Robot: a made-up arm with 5 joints. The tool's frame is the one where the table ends. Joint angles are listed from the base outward.
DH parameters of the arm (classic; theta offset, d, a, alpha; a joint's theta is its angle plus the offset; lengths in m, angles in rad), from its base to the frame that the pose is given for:
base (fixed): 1.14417 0 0.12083 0
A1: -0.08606 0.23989 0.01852 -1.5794
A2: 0 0.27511 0.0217 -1.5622
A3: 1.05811 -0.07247 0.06 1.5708
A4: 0 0.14 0.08 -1.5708
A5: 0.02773 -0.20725 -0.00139 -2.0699
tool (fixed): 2.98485 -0.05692 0 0
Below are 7 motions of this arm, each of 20 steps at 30 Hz.
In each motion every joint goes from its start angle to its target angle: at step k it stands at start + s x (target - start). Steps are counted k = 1, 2, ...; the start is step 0. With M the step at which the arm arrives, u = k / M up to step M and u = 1 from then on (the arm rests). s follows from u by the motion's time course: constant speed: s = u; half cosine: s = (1 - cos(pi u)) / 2; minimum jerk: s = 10 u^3 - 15 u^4 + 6 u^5.
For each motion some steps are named. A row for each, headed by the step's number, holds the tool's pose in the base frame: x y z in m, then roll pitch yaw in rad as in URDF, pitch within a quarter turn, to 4 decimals.
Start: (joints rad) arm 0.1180 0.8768 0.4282 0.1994 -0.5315
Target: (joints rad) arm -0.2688 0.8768 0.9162 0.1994 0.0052
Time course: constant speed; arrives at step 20
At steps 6, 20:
6: 0.1174 0.4461 0.2370 -0.1851 -0.3699 2.4977
20: 0.2184 0.3345 0.2889 -0.3038 0.1513 1.7612

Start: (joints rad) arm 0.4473 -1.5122 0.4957 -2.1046 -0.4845
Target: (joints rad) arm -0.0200 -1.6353 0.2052 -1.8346 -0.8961
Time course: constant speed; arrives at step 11
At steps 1, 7, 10, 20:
1: -0.3567 0.1481 0.4373 -2.6482 0.4399 1.0836
7: -0.3689 0.2284 0.4049 -2.7755 0.5627 0.8877
10: -0.3660 0.2723 0.3855 -2.8616 0.6310 0.7554
20: -0.3635 0.2872 0.3787 -2.8943 0.6541 0.7051

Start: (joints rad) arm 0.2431 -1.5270 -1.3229 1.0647 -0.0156
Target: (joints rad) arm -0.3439 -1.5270 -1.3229 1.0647 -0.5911
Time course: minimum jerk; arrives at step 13
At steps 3, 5, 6, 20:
3: -0.4704 0.2118 0.4571 -0.7972 0.3213 -1.8186
5: -0.4551 0.2687 0.4548 -0.7454 0.2870 -1.8218
6: -0.4413 0.3051 0.4534 -0.7138 0.2612 -1.8256
20: -0.3539 0.4410 0.4488 -0.6082 0.1316 -1.8561

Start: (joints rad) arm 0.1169 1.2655 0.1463 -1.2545 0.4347
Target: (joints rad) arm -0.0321 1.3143 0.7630 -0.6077 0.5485
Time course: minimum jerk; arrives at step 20
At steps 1, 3, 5, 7, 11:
1: -0.2215 0.5312 0.1455 -0.1268 0.5832 -2.6903
3: -0.2143 0.5332 0.1431 -0.1135 0.5872 -2.7074
5: -0.1922 0.5382 0.1361 -0.0745 0.6015 -2.7596
7: -0.1533 0.5433 0.1261 -0.0119 0.6335 -2.8508
11: -0.0452 0.5358 0.1129 0.1228 0.7640 -3.1110

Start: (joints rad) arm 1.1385 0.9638 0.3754 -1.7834 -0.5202
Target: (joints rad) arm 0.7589 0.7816 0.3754 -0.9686 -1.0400
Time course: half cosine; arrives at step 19
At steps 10, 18, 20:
10: -0.4209 0.1791 0.2011 0.2611 -0.0523 -1.3744
18: -0.3734 0.2996 0.2577 0.0259 -0.3120 -1.6848
20: -0.3723 0.3013 0.2586 0.0218 -0.3160 -1.6883

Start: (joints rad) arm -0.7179 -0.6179 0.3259 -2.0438 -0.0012
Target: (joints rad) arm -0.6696 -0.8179 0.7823 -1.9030 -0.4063
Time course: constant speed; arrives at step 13
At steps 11, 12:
11: 0.0358 0.5001 0.4498 -2.6314 1.0409 0.0731
12: 0.0353 0.4921 0.4538 -2.5518 1.0639 0.1261

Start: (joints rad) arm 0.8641 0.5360 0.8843 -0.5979 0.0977
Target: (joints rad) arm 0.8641 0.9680 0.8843 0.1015 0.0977
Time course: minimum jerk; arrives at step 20
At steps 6, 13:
6: -0.2077 0.3567 0.3581 -0.5494 0.6047 -3.0893
13: -0.1322 0.3740 0.2905 -0.3224 0.3729 3.0344

